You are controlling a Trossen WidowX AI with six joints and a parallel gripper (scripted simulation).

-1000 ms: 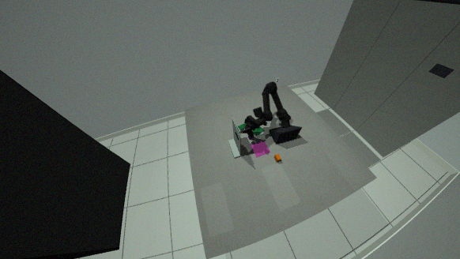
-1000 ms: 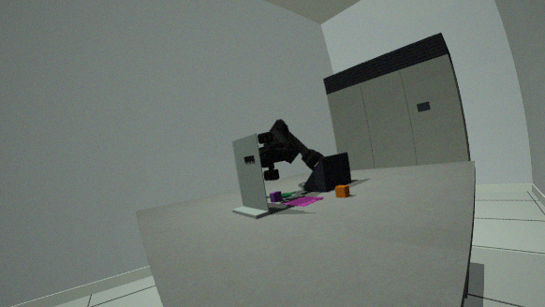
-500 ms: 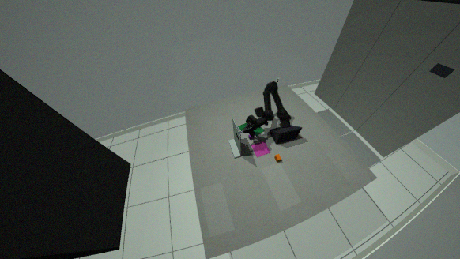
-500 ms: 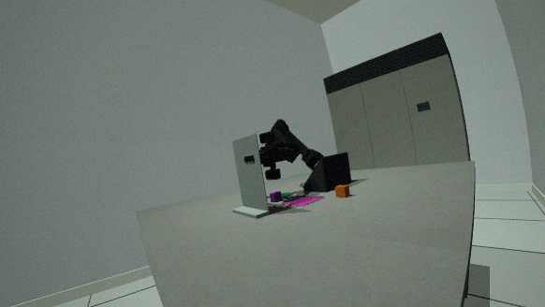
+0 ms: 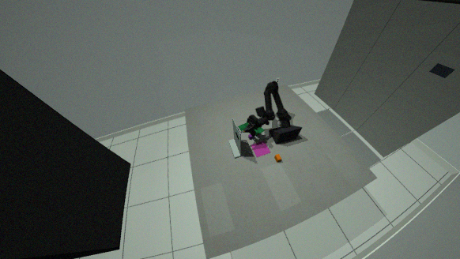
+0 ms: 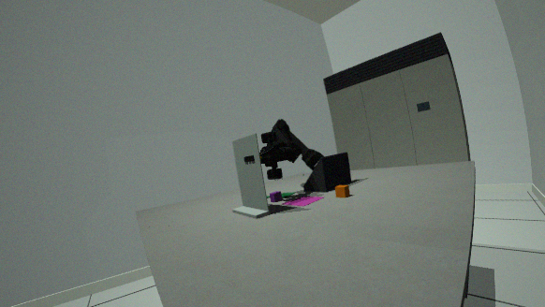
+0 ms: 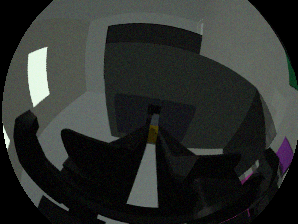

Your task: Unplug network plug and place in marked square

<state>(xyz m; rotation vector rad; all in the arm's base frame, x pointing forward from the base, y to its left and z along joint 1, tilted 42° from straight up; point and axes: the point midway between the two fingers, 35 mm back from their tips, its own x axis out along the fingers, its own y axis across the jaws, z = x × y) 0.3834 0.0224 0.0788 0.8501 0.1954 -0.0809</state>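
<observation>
The magenta square is 110 mm behind my gripper tip, 90 mm to the left of it and 190 mm below it. Also, from my gripper tip: network plug: 10 mm ahead; grey panel: 60 mm ahead, 10 mm to the left, 70 mm below.
</observation>
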